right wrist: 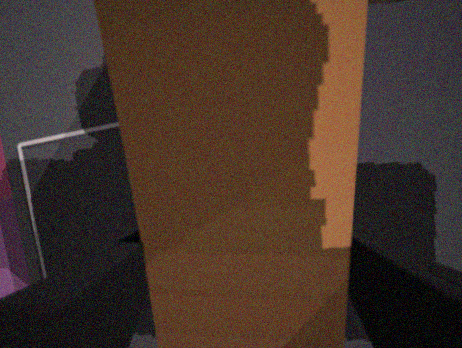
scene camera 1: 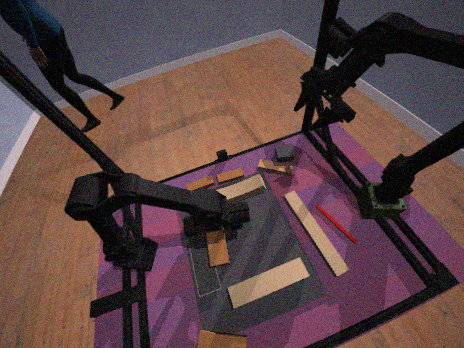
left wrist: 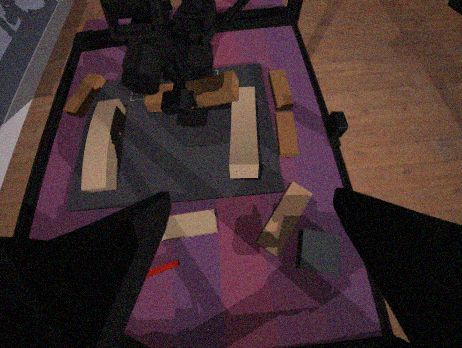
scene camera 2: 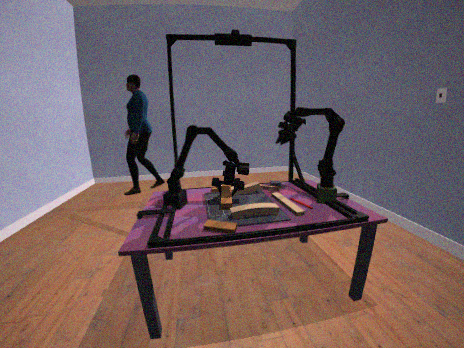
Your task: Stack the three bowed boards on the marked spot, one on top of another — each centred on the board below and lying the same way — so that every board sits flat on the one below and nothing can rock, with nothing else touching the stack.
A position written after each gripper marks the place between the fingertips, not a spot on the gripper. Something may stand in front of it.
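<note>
Long pale board point(scene camera 1: 334, 261) resting on the table; it also shows in the left wrist view point(left wrist: 204, 222), while in the right wrist view it is out of frame. Orange-brown board point(right wrist: 240, 132) visible in the left wrist view point(left wrist: 223, 88) too, gripped by the right gripper point(right wrist: 245, 239). Left gripper point(scene camera 1: 301, 120) open and holding nothing; the left wrist view point(left wrist: 251, 197) shows this gripper as well.
</note>
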